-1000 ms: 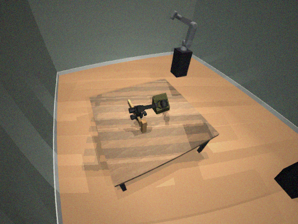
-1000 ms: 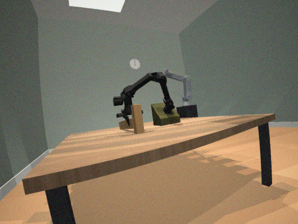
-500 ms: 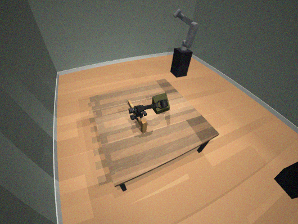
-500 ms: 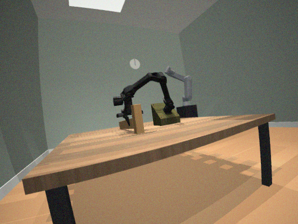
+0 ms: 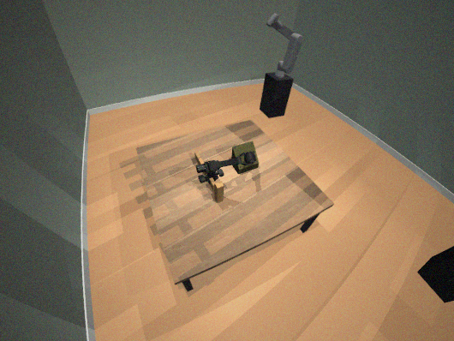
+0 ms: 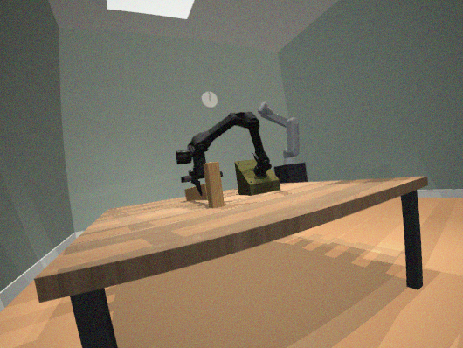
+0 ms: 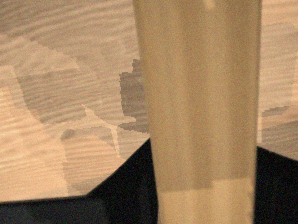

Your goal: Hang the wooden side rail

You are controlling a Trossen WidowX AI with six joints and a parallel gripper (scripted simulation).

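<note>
Now: gripper tip 14 cm to the right of the headboard post and 4 cm below it.
</note>
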